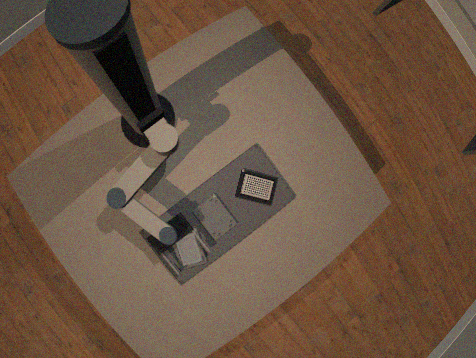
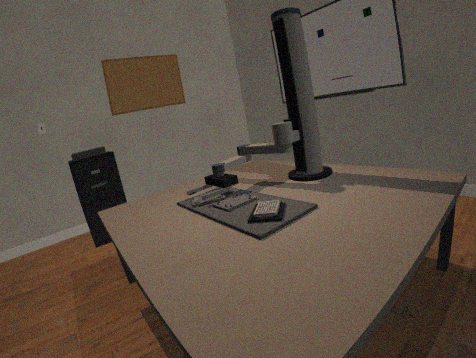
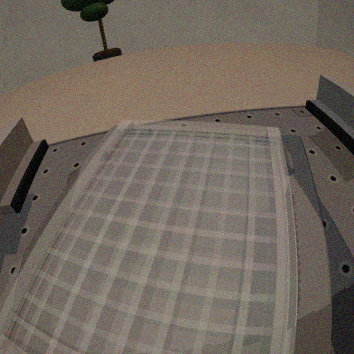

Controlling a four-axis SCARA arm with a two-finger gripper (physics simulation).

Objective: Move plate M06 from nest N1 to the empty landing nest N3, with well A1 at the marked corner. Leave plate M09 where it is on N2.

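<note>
A clear, gridded plate, taken as M06 [image 1: 191, 251] [image 3: 175, 225], lies at the left end of the dark board, below my gripper. My gripper [image 1: 186, 254] [image 2: 209, 194] [image 3: 179, 99] is open; its two fingers stand wide apart, one on each side of the plate, with gaps between. How far the fingertips are above the board is hard to tell. A flat grey nest, taken as N3 [image 1: 217, 217] [image 2: 234, 201], is empty in the middle of the board. A white plate with dark wells, taken as M09 [image 1: 258, 187] [image 2: 268, 207], sits in a black nest at the right end. Labels and the marked corner cannot be read.
The dark board [image 1: 259, 156] [image 2: 292, 210] [image 3: 60, 160] lies on the beige table [image 1: 310, 225] [image 2: 300, 280]. The arm's column [image 2: 307, 100] stands behind the board. Shadows of the arm fall across the board's left part. A small potted tree [image 3: 102, 32] shows beyond the table.
</note>
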